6 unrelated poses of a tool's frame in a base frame.
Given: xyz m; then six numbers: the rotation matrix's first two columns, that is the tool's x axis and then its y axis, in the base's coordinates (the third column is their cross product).
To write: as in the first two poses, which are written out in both.
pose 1, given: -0.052 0.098 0.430 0.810 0.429 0.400 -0.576 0.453 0.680
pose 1, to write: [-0.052 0.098 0.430], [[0.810 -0.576 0.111], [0.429 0.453 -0.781], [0.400 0.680 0.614]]
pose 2, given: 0.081 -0.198 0.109 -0.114 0.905 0.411 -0.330 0.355 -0.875
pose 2, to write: [0.081 -0.198 0.109], [[-0.114 -0.330 -0.938], [0.905 0.355 -0.235], [0.411 -0.875 0.258]]
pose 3, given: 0.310 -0.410 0.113 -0.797 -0.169 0.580 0.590 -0.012 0.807
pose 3, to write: [0.310 -0.410 0.113], [[-0.797 0.590 -0.129], [-0.169 -0.012 0.985], [0.580 0.807 0.109]]
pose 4, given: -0.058 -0.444 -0.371 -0.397 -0.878 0.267 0.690 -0.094 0.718
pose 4, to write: [-0.058 -0.444 -0.371], [[-0.397 0.690 -0.605], [-0.878 -0.094 0.469], [0.267 0.718 0.643]]
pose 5, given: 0.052 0.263 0.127 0.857 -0.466 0.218 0.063 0.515 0.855
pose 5, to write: [0.052 0.263 0.127], [[0.857 0.063 -0.511], [-0.466 0.515 -0.719], [0.218 0.855 0.471]]
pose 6, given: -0.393 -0.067 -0.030 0.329 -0.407 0.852 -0.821 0.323 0.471
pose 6, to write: [-0.393 -0.067 -0.030], [[0.329 -0.821 -0.467], [-0.407 0.323 -0.854], [0.852 0.471 -0.228]]
